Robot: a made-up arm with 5 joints. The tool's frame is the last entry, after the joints.
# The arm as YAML. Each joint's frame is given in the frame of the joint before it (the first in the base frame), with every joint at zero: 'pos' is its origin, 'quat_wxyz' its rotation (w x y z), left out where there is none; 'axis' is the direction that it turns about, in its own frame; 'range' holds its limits. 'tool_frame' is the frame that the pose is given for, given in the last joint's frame.
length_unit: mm
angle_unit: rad
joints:
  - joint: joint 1
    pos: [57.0, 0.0, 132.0]
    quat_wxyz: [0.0, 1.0, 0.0, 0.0]
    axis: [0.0, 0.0, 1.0]
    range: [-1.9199, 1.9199]
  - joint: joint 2
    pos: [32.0, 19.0, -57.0]
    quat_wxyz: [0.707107, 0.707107, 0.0, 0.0]
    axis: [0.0, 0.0, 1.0]
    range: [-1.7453, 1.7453]
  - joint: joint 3
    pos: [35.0, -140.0, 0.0]
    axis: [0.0, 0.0, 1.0]
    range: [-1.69, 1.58]
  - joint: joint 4
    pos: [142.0, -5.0, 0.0]
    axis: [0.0, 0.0, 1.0]
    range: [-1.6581, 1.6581]
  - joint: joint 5
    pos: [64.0, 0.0, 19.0]
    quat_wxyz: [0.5, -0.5, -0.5, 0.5]
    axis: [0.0, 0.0, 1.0]
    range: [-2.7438, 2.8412]
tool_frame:
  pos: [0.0, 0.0, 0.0]
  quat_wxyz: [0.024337, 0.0, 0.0, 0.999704]
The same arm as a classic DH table. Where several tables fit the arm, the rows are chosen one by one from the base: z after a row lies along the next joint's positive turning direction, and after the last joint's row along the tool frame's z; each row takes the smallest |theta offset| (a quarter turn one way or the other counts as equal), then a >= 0, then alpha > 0; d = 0 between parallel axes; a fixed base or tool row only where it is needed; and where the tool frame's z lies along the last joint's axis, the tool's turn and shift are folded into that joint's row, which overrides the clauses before.
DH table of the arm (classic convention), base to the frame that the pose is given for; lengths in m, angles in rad. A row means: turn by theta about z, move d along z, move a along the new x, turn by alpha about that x. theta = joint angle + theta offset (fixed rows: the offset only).
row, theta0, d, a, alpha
base (fixed), 0, 0, 0.057, 3.1416
joint 1, 0, -0.189, 0.032, 1.5708
joint 2, -1.3258, 0, 0.1443, 0
joint 3, 1.2906, 0, 0.1421, 0
joint 4, -1.5356, 0, 0, 1.5708
joint 5, -0.0487, -0.064, 0, 0
Joint limits (rad, base to tool): -1.9199..1.9199 -1.7453..1.7453 -1.69..1.58 -1.6581..1.6581 -2.7438..2.8412

